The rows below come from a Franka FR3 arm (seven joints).
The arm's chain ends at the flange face. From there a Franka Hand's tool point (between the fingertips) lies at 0.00 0.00 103.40 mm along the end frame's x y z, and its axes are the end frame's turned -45 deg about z.
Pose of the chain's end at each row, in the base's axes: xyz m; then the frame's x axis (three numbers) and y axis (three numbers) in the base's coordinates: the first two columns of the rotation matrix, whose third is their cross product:
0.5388 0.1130 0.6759 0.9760 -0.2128 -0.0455 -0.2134 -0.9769 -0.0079
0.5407 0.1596 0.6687 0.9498 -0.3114 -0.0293 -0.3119 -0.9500 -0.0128
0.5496 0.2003 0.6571 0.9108 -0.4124 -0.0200 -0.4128 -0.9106 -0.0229
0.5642 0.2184 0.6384 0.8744 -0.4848 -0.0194 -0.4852 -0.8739 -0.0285
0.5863 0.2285 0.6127 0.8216 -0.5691 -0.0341 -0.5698 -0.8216 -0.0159
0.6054 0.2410 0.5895 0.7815 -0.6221 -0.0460 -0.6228 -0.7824 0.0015
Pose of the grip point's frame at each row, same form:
0.5344 0.1148 0.5726 0.8410 0.5403 -0.0266 0.5392 -0.8412 -0.0378
0.5382 0.1618 0.5654 0.8922 0.4516 -0.0117 0.4511 -0.8919 -0.0298
0.5487 0.2033 0.5537 0.9359 0.3523 0.0021 0.3521 -0.9355 -0.0303
0.5639 0.2220 0.5351 0.9614 0.2751 0.0064 0.2752 -0.9607 -0.0339
0.5843 0.2319 0.5094 0.9839 0.1785 -0.0129 0.1780 -0.9834 -0.0354
0.6016 0.2438 0.4862 0.9930 0.1133 -0.0336 0.1122 -0.9931 -0.0315

